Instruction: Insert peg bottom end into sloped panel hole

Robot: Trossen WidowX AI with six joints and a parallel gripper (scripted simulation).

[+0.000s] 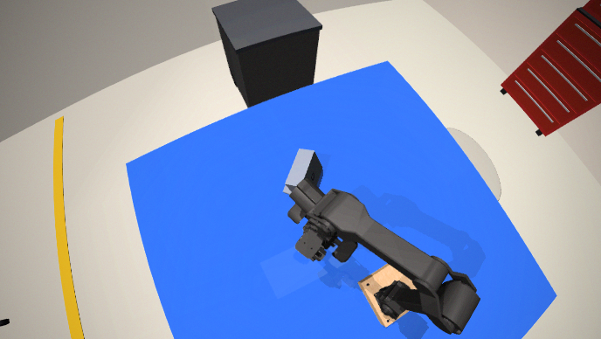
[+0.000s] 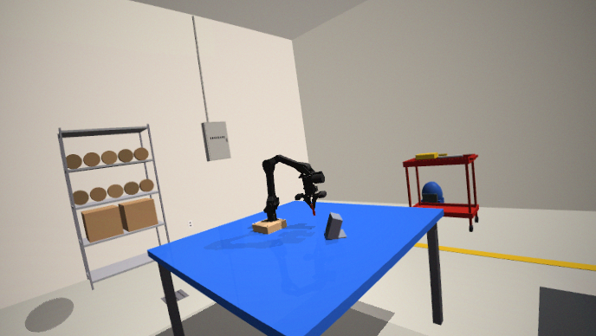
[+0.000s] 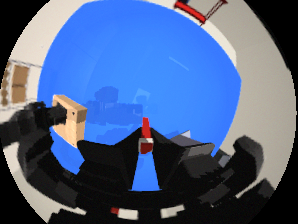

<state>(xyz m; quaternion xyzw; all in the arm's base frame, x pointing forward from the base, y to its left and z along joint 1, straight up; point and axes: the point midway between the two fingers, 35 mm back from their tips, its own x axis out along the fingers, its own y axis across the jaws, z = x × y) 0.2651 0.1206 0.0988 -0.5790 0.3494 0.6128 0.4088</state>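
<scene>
Right now the grey panel is 200 mm ahead of my gripper tip, 60 mm to the right of it and 60 mm below it. Round my gripper tip: red peg: 20 mm above.
</scene>
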